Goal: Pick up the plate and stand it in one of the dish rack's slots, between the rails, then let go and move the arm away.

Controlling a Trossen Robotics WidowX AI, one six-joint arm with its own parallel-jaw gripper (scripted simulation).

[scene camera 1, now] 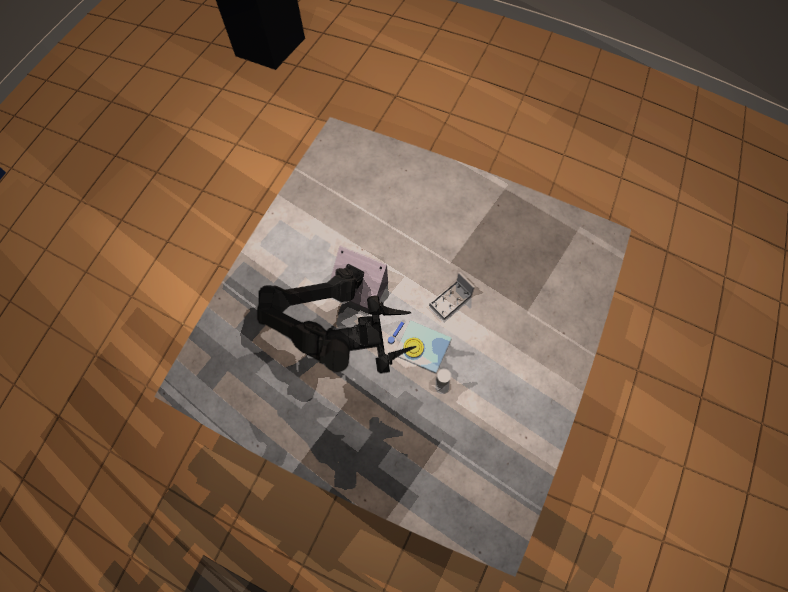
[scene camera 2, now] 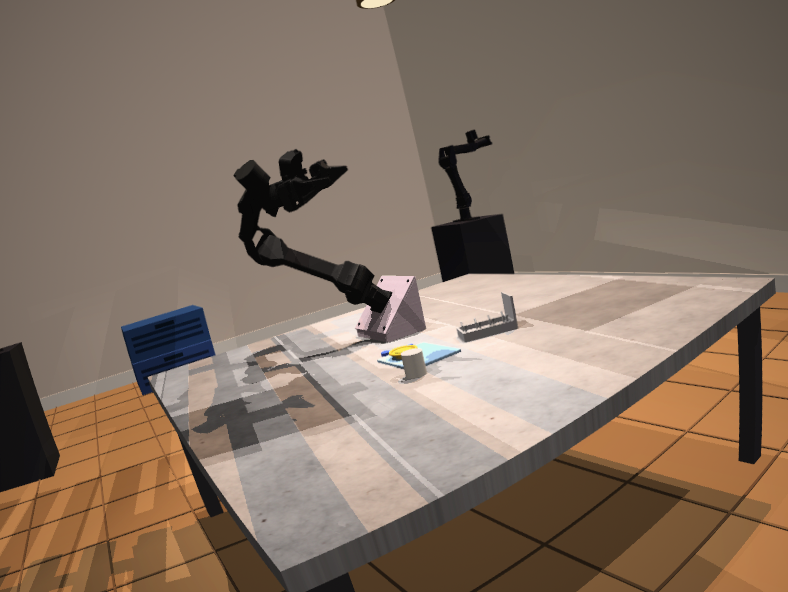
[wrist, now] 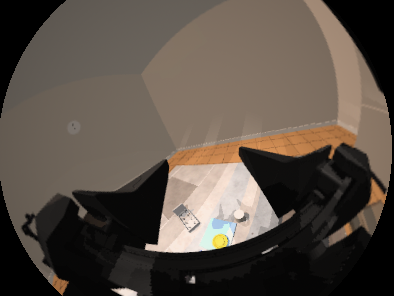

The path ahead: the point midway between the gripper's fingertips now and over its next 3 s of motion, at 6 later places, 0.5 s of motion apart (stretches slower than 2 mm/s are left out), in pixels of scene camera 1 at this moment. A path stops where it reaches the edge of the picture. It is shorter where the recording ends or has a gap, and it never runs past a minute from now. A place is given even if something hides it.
My gripper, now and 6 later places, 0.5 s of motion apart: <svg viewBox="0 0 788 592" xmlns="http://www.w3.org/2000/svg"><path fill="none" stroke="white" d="M413 329L434 335L433 338L422 341L413 343L413 344L413 347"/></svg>
